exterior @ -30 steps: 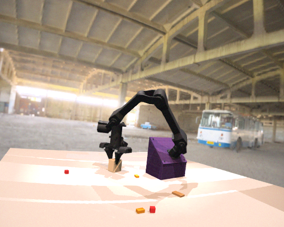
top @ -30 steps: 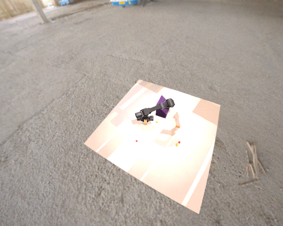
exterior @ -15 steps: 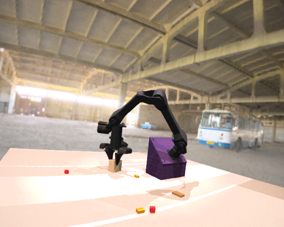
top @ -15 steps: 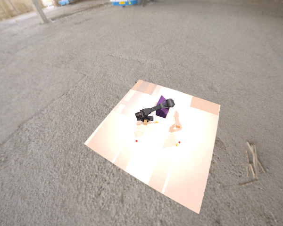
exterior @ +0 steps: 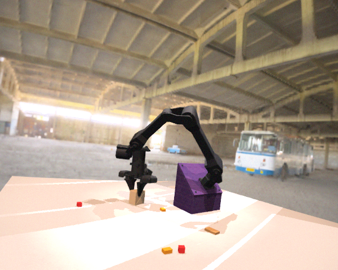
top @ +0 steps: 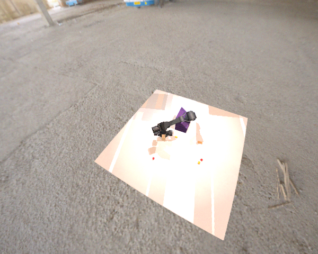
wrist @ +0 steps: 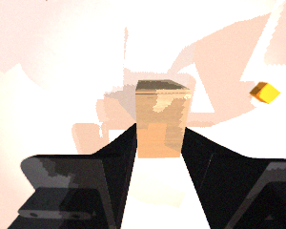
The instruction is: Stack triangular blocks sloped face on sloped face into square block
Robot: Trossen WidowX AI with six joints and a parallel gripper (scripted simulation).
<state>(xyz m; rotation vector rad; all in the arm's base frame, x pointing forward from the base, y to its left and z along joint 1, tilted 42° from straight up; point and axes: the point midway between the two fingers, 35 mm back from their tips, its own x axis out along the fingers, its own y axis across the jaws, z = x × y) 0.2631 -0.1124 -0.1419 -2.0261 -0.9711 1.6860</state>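
The tan triangular block lies 1 cm above my gripper tip.
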